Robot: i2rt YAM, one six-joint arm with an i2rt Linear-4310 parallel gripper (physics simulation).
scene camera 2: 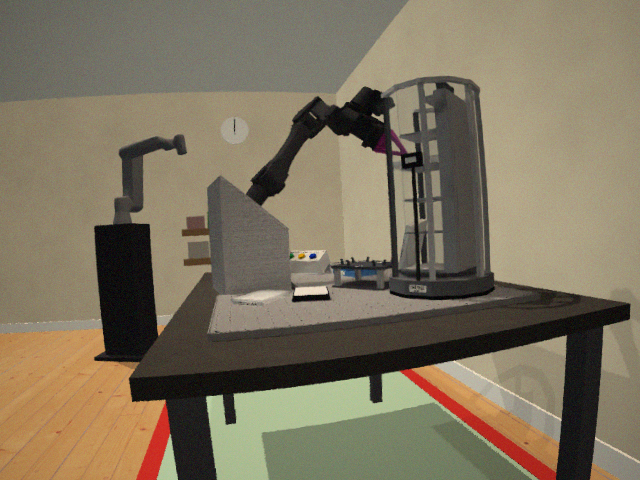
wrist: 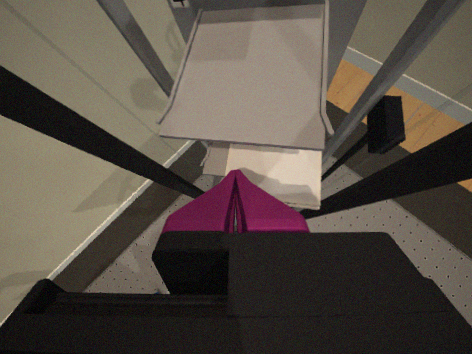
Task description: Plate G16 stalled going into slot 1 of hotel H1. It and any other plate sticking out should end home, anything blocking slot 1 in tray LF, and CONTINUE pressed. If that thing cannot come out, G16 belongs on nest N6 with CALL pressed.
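Places are measured from the arm's base along level axes (x ahead, y left, z up), in metres.
Pixels of known places: gripper, fingertip midpoint: (wrist: 235,177); arm's base, link origin: (scene camera 2: 247,208).
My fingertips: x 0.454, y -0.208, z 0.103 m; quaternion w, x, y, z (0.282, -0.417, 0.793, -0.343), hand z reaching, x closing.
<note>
For each thing: its top centre in the pictures, then the offset to it from my fingertips. "pt": a spot on its surface instead.
- hotel, surface spot: (scene camera 2: 442,285) pt dx +0.027, dy -0.172, dz -0.309 m
- bare grey shelf, top centre: (wrist: 248,65) (scene camera 2: 427,135) dx +0.047, dy -0.044, dz +0.037 m
- cream plate, top centre: (wrist: 275,133) (scene camera 2: 421,160) dx +0.025, dy -0.053, dz -0.025 m
- button box, top centre: (scene camera 2: 299,250) dx -0.321, dy +0.484, dz -0.256 m
- dark pinned rack, top centre: (scene camera 2: 367,258) dx -0.103, dy +0.082, dz -0.264 m
- black-rimmed tray, top centre: (scene camera 2: 310,290) dx -0.255, dy -0.041, dz -0.325 m
- white flat piece, top centre: (scene camera 2: 261,294) dx -0.371, dy -0.069, dz -0.325 m
- black sign, surface spot: (wrist: 385,124) pt dx -0.022, dy -0.131, dz -0.022 m
The hotel (scene camera 2: 442,285), a tall round cage with grey posts and shelves, stands at the right of the table. My magenta gripper (scene camera 2: 404,153) (wrist: 235,177) is shut and empty, with its tips at the hotel's open side at upper-shelf height. In the wrist view, a bare grey shelf (wrist: 255,75) with raised side rims lies beyond the tips. Below it a cream plate (wrist: 280,167) shows on a lower shelf, its near edge sticking out past the upper shelf's edge; the fingertips overlap its left part in view. A pale panel (scene camera 2: 413,246) leans low inside the hotel. Slot numbers and plate labels cannot be read.
A button box (scene camera 2: 310,263) with green, yellow and blue buttons stands behind a grey wedge-shaped block (scene camera 2: 250,248). A dark pinned rack (scene camera 2: 361,265) stands left of the hotel. A black-rimmed tray (scene camera 2: 310,298) and a white flat piece (scene camera 2: 261,296) lie in front. A black sign (scene camera 2: 412,160) (wrist: 385,124) stands on a pole by the hotel.
</note>
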